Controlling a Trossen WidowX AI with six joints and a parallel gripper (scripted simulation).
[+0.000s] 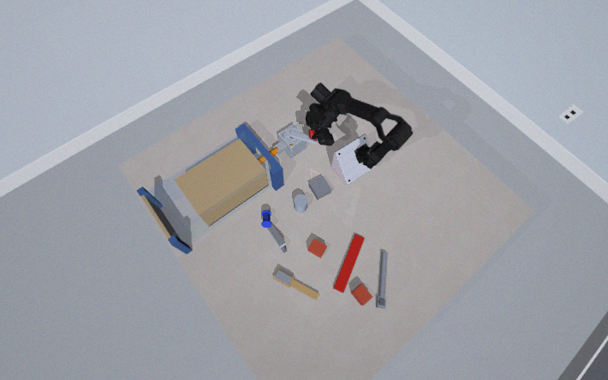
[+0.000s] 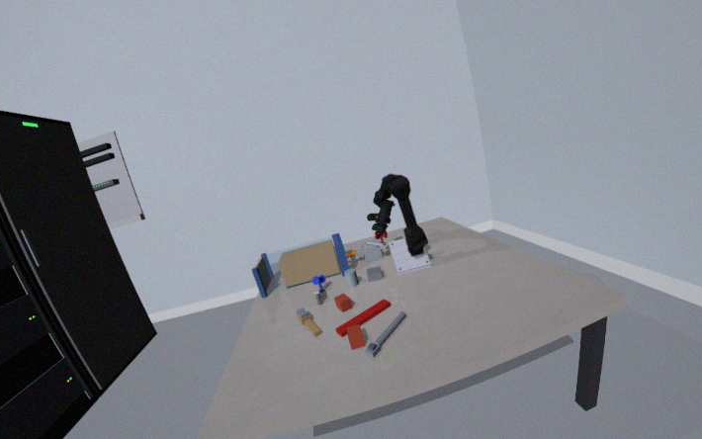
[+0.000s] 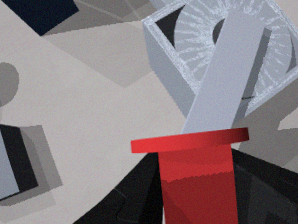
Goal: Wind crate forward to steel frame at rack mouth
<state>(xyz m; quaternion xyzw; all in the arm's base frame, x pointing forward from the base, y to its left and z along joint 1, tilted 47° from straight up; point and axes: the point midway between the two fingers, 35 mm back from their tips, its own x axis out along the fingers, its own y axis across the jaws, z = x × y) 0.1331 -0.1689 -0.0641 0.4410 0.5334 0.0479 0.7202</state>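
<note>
The red-knobbed handle lies 30 mm below my gripper tip, 20 mm to the right of it and 10 mm ahead of it. The rest, counted from my gripper tip: red knob (20 mm behind, 10 mm to the left); blue frame (210 mm ahead, 60 mm to the right, 20 mm below); grey winch (100 mm below, 80 mm to the right, 30 mm ahead).
</note>
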